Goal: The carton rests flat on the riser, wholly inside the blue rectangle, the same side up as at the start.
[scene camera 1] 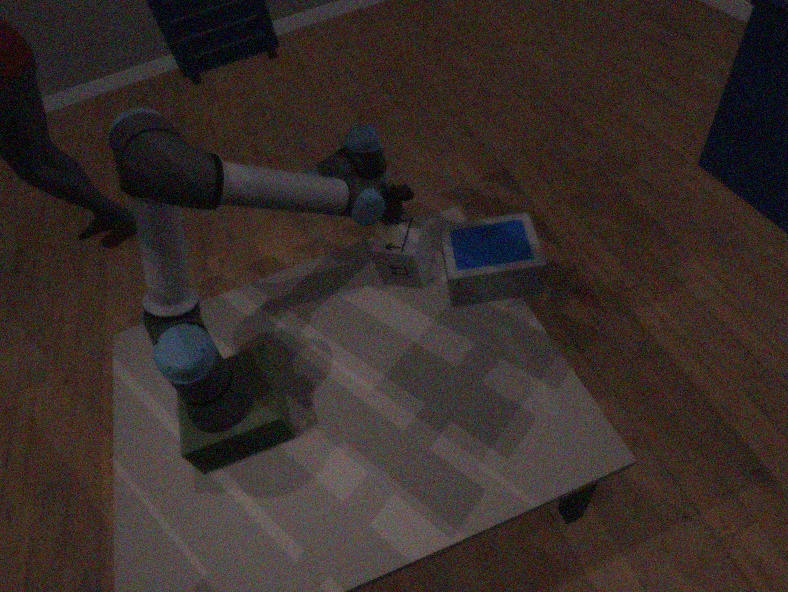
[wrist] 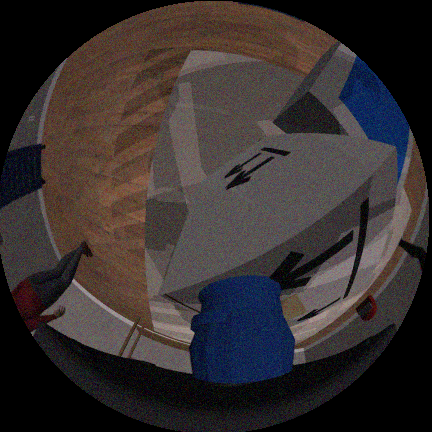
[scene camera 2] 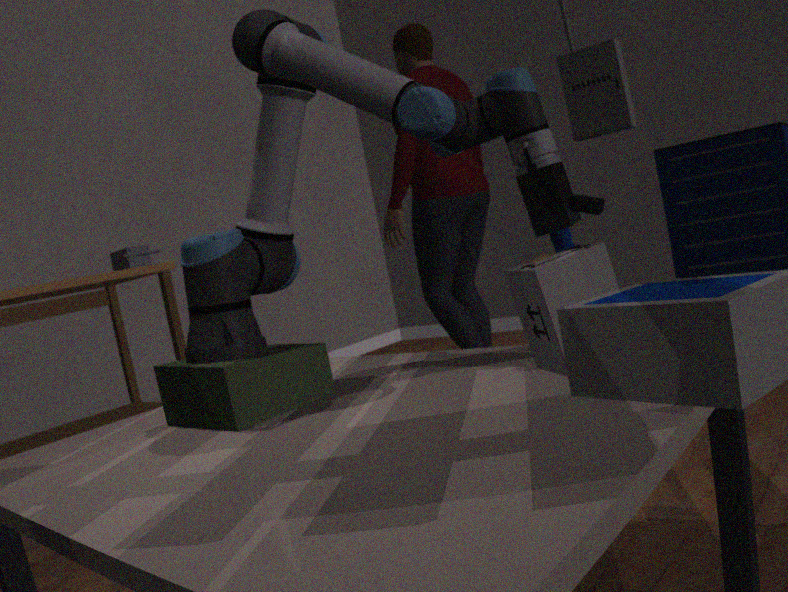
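Pixels of known places: hand, its tool point: (wrist: 228,273); arm's base, origin of its link: (scene camera 1: 221,403) (scene camera 2: 227,356).
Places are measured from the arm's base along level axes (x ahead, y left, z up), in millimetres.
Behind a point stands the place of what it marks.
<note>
The pale carton (scene camera 1: 401,264) @[x 557, y 118, z 12 mm] (scene camera 2: 578,277) @[x 630, y 131, z 37 mm] (wrist: 270,200) @[x 626, y 216, z 60 mm] hangs tilted from my gripper, a blue suction cup (scene camera 2: 563,239) (wrist: 240,305) pressed on its top face. Black arrow marks show on its sides and top. The carton is low beside the riser (scene camera 1: 496,284) @[x 742, y -52, z -37 mm] (scene camera 2: 649,356) @[x 756, y -58, z -50 mm] (wrist: 332,77) @[x 750, y 152, z 12 mm], to its left in scene camera 1. Whether its lowest edge touches the table is unclear. The blue rectangle (scene camera 1: 490,244) @[x 787, y 37, z 12 mm] (scene camera 2: 687,289) @[x 800, y 23, z 12 mm] (wrist: 375,100) lies on the riser's top, with no carton on it. In scene camera 1 the cup is hard to make out in the dark.
The grey table (scene camera 1: 356,433) @[x 243, y -186, z -108 mm] (scene camera 2: 394,497) @[x 550, y -332, z -108 mm] carries the green base block (scene camera 1: 245,433) @[x 26, y -103, z -3 mm] (scene camera 2: 280,388) @[x 126, y -11, z -64 mm] of the arm. A person in red (scene camera 1: 57,168) (scene camera 2: 445,165) (wrist: 40,292) stands beyond the table. A blue cabinet (scene camera 1: 219,35) (scene camera 2: 726,197) stands by the wall.
</note>
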